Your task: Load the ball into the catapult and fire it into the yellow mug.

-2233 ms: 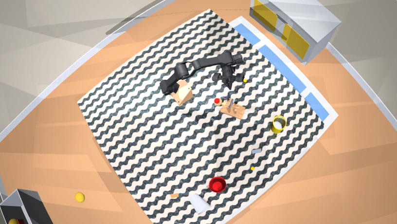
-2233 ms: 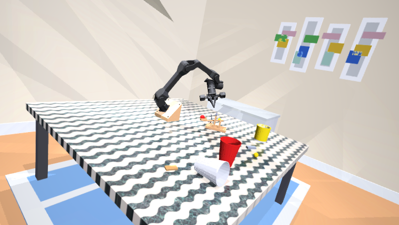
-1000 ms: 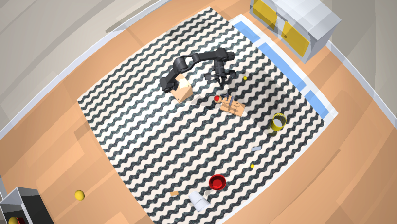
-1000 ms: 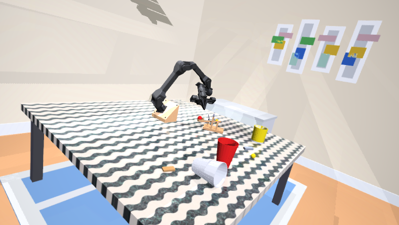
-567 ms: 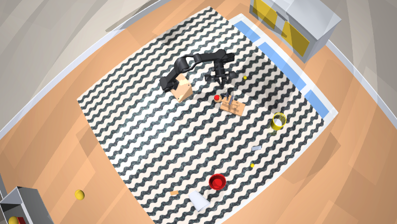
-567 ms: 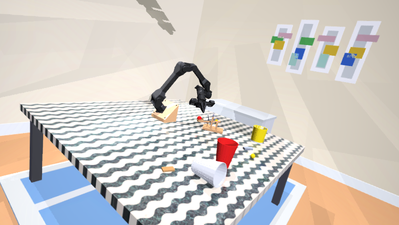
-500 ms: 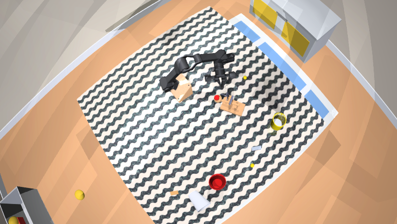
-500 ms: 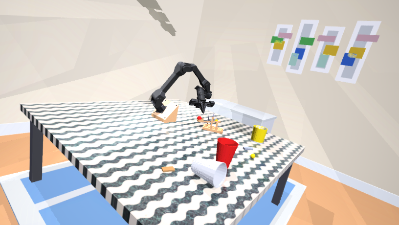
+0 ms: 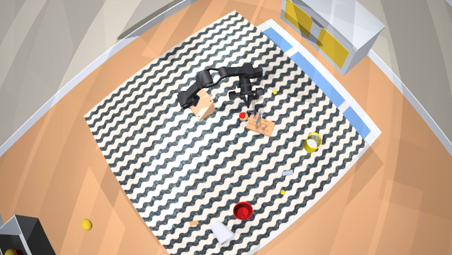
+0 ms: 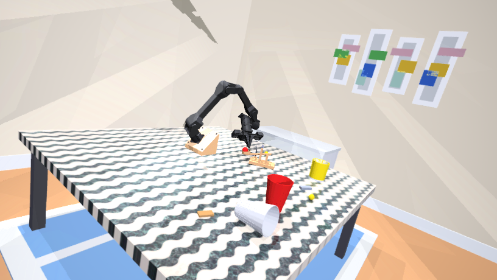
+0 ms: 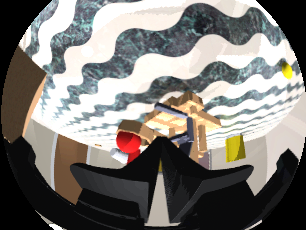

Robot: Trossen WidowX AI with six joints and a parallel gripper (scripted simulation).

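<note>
The red ball lies 5 cm to the right of my gripper tip and 1 cm below it. The rest, counted from my gripper tip: yellow mug: 39 cm ahead, 10 cm to the left, 4 cm below; grey block: 39 cm ahead, 10 cm to the right, 6 cm below; wooden catapult: 6 cm ahead, 2 cm to the right, 1 cm below.
</note>
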